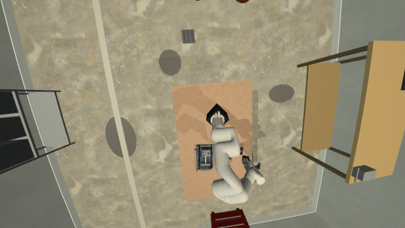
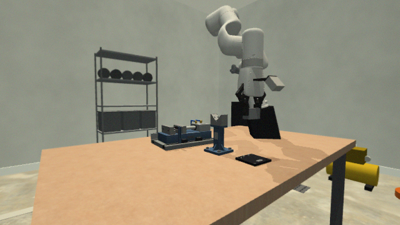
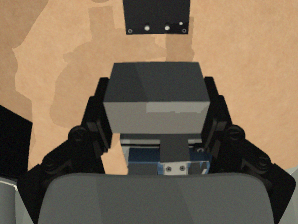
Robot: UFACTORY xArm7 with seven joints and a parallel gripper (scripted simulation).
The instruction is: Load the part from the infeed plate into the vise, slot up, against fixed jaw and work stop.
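Now: hand 10 mm short of the grey V-block, 130 mm to the left of it and 50 mm above it. Also, from my hand: black infeed plate (10 mm to the left, 180 mm below); work stop (100 mm ahead, 340 mm to the right, 90 mm below); grey block (10 mm below).
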